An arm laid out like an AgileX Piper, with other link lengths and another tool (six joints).
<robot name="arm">
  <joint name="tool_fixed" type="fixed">
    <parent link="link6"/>
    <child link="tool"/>
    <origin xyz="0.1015 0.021 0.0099" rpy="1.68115 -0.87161 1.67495"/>
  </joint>
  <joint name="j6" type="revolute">
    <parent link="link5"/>
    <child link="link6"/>
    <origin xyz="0.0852 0 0.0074"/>
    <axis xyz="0.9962 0 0.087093"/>
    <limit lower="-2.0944" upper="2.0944"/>
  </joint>
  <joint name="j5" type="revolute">
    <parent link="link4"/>
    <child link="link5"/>
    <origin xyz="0 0 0"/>
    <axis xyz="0 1 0"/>
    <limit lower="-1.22" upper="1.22"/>
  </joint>
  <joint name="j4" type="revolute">
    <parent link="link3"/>
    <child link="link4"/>
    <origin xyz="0.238 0 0.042"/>
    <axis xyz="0.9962 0 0.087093"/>
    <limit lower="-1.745" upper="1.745"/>
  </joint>
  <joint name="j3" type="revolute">
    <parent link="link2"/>
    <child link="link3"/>
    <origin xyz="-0.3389 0 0.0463"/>
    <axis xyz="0 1 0"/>
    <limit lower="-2.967" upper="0"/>
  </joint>
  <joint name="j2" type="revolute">
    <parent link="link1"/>
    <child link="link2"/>
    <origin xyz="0 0 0"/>
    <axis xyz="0 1 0"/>
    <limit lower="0" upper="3.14"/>
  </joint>
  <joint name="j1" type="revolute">
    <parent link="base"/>
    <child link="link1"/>
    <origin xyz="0 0 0.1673"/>
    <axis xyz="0 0 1"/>
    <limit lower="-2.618" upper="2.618"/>
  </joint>
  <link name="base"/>
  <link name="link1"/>
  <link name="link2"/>
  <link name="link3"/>
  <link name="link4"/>
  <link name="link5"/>
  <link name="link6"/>
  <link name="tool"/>
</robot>
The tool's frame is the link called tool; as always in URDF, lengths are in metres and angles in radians.
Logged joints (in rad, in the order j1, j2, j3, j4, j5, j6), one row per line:
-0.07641, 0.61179, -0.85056, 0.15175, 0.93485, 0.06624
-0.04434, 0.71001, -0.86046, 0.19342, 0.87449, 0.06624
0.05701, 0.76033, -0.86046, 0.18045, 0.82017, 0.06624
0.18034, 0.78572, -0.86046, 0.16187, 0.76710, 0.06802
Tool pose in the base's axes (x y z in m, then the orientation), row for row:
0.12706, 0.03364, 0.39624, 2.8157, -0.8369, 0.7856
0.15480, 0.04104, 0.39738, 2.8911, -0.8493, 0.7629
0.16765, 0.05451, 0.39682, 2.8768, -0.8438, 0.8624
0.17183, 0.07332, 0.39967, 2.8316, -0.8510, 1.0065
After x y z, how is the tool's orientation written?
As angles about the fixed x, y, z axes (roll, pitch, yaw), in radians.
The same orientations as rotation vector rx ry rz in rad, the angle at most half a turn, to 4 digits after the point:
-2.6680, -0.8836, -1.3280
-2.6191, -0.8813, -1.2872
-2.5548, -0.9953, -1.2684
-2.4593, -1.1355, -1.2763

